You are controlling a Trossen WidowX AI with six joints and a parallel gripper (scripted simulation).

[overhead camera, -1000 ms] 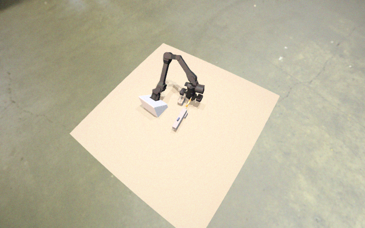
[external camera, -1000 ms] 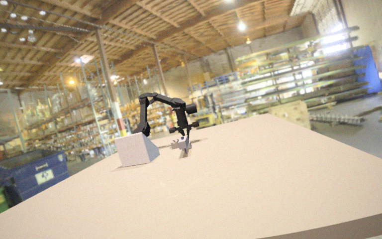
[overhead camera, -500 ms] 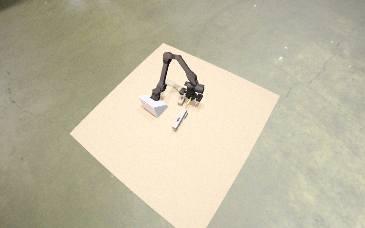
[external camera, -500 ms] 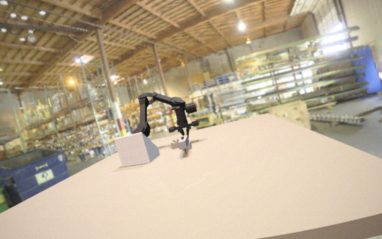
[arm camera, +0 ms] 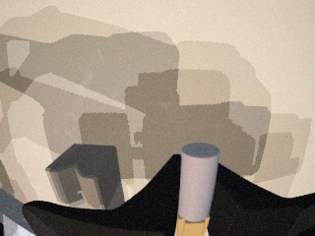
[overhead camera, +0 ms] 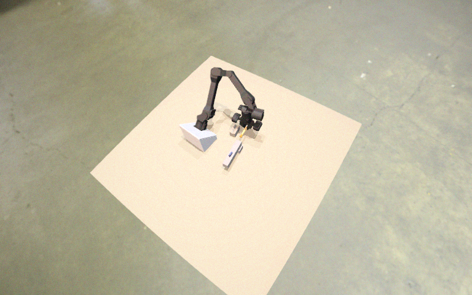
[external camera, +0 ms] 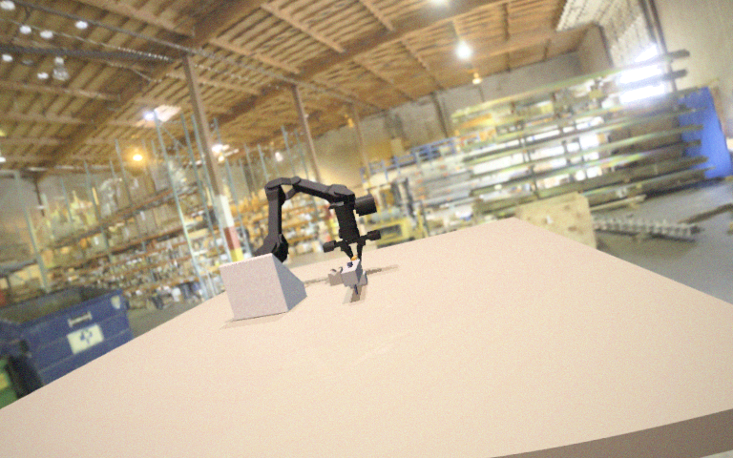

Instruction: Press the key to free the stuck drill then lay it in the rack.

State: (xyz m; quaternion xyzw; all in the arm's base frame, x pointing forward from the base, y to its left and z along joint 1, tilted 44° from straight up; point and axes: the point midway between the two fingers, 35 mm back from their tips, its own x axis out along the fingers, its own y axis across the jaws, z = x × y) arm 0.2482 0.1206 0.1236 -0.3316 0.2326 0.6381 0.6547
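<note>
My gripper tip is 4 cm to the left of the drill and 4 cm below it. From my gripper tip the other things lie so: rack (7 cm behind, 5 cm to the right, 1 cm below); then blue key (3 cm ahead, 23 cm to the right, 2 cm above); then housing block (3 cm ahead, 20 cm to the right, 2 cm above).
</note>
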